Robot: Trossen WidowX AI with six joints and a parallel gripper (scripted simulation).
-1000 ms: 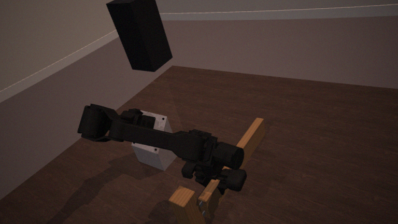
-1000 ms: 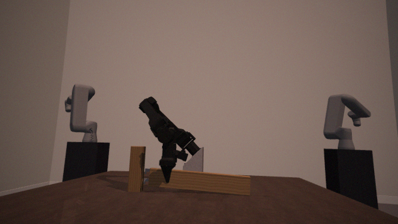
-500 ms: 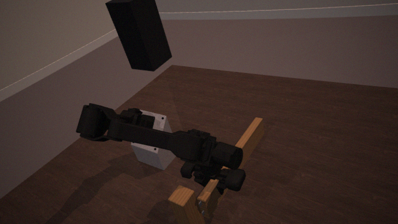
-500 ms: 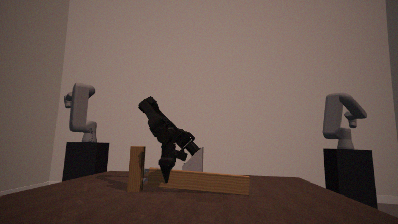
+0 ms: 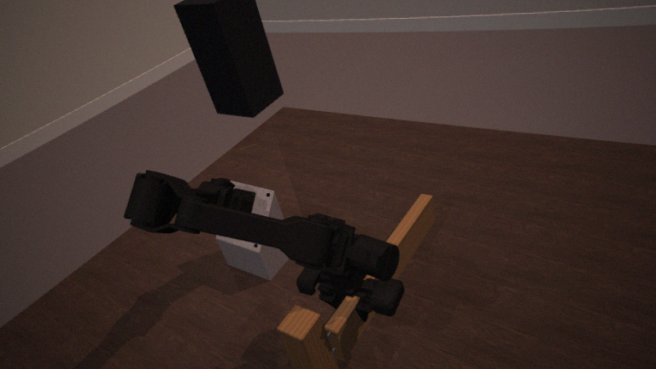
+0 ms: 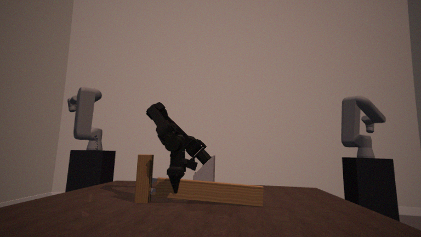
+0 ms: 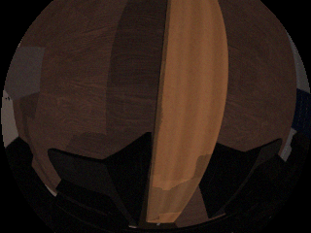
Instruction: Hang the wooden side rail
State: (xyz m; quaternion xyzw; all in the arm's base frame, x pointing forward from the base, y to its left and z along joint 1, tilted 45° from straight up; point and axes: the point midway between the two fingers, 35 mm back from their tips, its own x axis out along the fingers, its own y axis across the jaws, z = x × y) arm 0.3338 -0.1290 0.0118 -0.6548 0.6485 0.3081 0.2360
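Now: the headboard post 130 mm to the right of my gripper tip and 40 mm above it.
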